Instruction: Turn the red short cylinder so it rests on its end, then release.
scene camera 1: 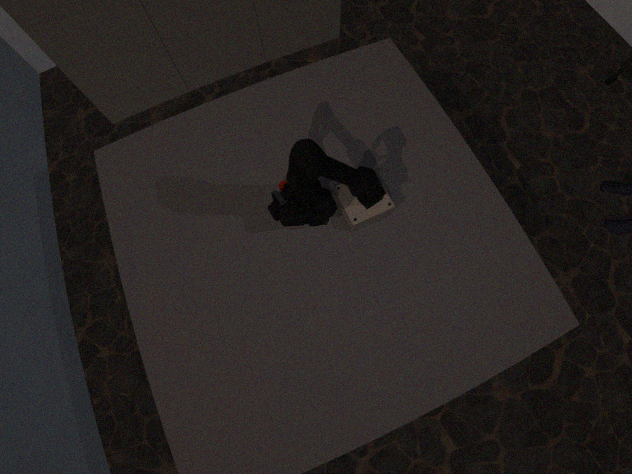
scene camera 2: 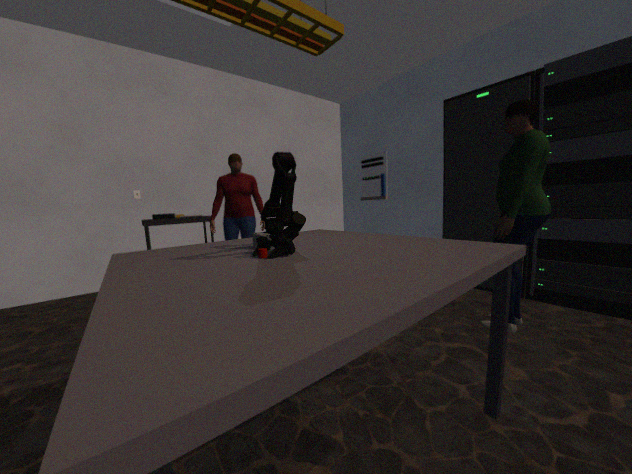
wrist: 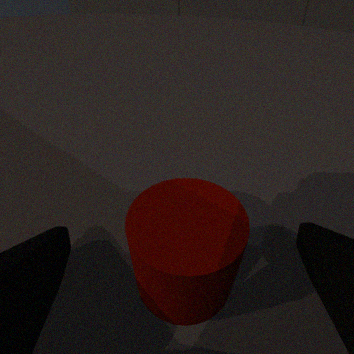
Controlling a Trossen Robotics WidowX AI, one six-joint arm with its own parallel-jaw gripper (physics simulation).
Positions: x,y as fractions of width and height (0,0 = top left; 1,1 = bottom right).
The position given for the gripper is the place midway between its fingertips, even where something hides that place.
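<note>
Red short cylinder (wrist: 0.53,0.67) visible. Gripper (scene camera 2: 0.41,0.54) visible. Gripper also in the wrist view (wrist: 0.52,0.67).
</note>
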